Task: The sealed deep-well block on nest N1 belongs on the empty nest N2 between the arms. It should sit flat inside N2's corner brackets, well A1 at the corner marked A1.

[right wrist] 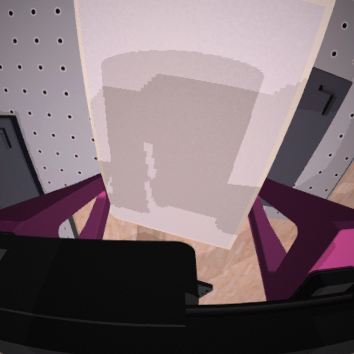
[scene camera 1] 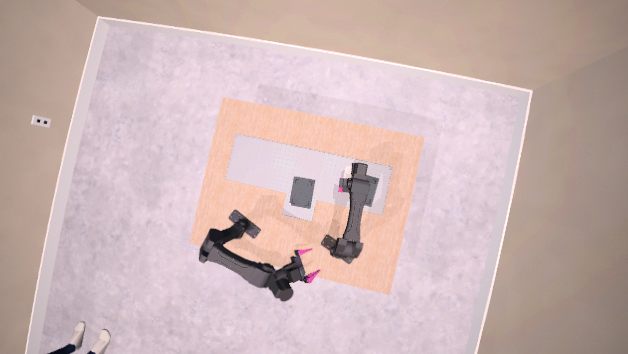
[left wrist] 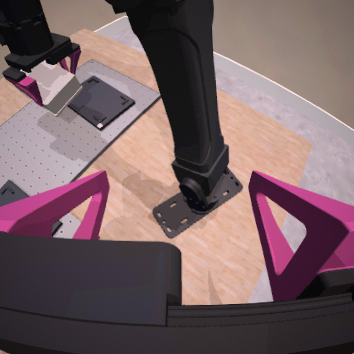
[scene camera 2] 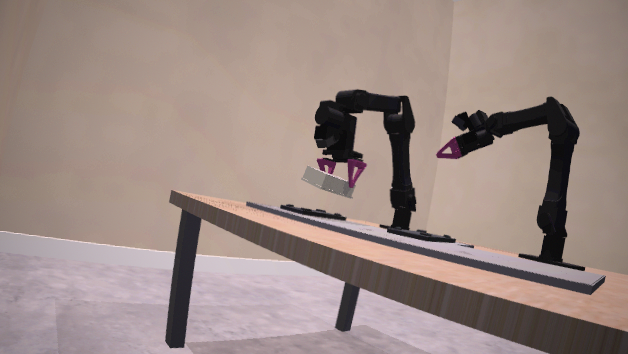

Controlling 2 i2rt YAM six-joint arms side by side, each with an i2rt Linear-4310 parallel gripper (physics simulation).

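Places are measured from the left arm's base along level axes (x ahead, y left, z up), in metres.
Where they show: left gripper, fingertip midpoint: [scene camera 1: 316, 259] [left wrist: 178, 178] [scene camera 2: 437, 155]; right gripper, fingertip midpoint: [right wrist: 177, 178] [left wrist: 56, 91] [scene camera 2: 338, 186]; left arm's base, link origin: [scene camera 1: 244, 223] [scene camera 2: 549, 263]; right arm's base, link origin: [left wrist: 199, 199].
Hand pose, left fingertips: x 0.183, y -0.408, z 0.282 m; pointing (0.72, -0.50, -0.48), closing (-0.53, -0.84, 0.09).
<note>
Things, the pixels of their top centre, and the offset from my left fingertips. Level surfaces: height alone.
- pale sealed block, top centre: [right wrist: 182, 166] [left wrist: 38, 70] [scene camera 2: 331, 170] [scene camera 1: 352, 179] 0.388 m ahead, 0.074 m left, 0.135 m down
- Dark nest N1, top centre: [right wrist: 265, 146] [left wrist: 95, 96] [scene camera 2: 314, 208] [scene camera 1: 364, 189] 0.389 m ahead, 0.019 m right, 0.251 m down
- Dark nest N2, top centre: [left wrist: 8, 222] [scene camera 2: 423, 231] [scene camera 1: 301, 192] 0.168 m ahead, 0.248 m left, 0.251 m down
- perforated grey board, surface height: 0.269 m down
- wooden table, surface height: 0.282 m down
The pale sealed block [scene camera 1: 347, 172] [scene camera 2: 325, 181] [left wrist: 55, 82] [right wrist: 180, 30] is in my right gripper [scene camera 2: 341, 179] [left wrist: 56, 91] [right wrist: 177, 178], which is shut on its sides. The block hangs roughly level, well above the board, between the nests and nearer N1. Dark nest N1 [scene camera 1: 371, 192] [scene camera 2: 312, 212] [left wrist: 102, 100] [right wrist: 320, 115] is bare, with a light mark at one corner. Dark nest N2 [scene camera 1: 302, 192] [scene camera 2: 421, 235] [left wrist: 12, 192] [right wrist: 12, 165] is bare, with corner brackets. The A1 labels cannot be read. My left gripper [scene camera 1: 315, 260] [scene camera 2: 439, 156] is open and empty, away from the nests.
The perforated grey board [scene camera 1: 260, 160] [scene camera 2: 500, 262] [left wrist: 30, 135] [right wrist: 45, 25] lies on the wooden table [scene camera 1: 212, 200]. The right arm [scene camera 1: 356, 215] [left wrist: 185, 90] reaches over it, partly hiding N1 in scene camera 1. A person's shoes [scene camera 1: 101, 341] show on the floor.
</note>
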